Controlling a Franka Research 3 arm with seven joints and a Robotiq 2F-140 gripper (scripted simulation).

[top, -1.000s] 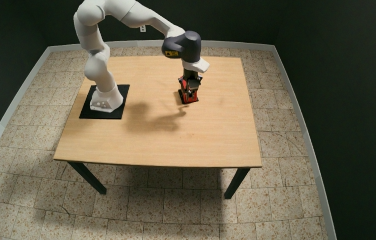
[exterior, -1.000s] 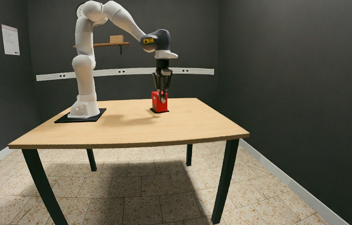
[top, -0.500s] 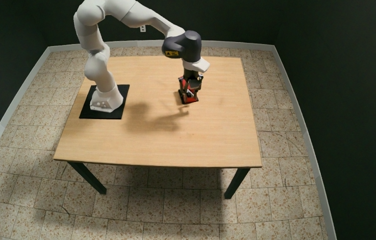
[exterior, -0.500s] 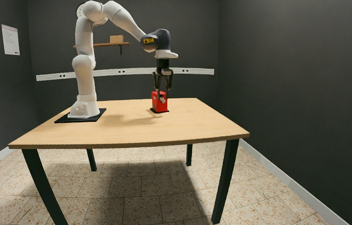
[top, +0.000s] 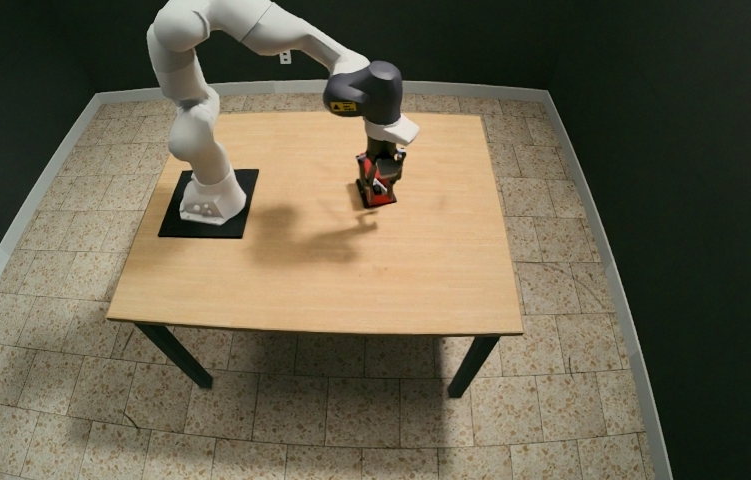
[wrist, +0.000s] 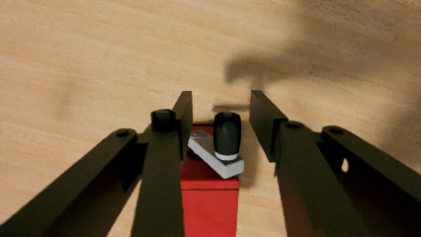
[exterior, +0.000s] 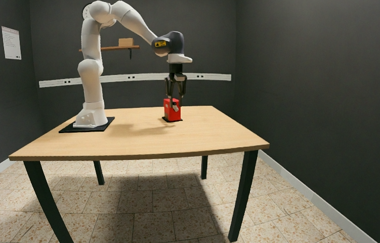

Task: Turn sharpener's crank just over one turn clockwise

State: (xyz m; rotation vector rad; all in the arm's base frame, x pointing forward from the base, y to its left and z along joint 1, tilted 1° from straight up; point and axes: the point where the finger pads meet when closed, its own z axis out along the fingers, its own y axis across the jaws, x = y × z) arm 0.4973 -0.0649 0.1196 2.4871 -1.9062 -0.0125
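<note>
The crank is 30 mm to the left of my hand and 20 mm below it.
</note>
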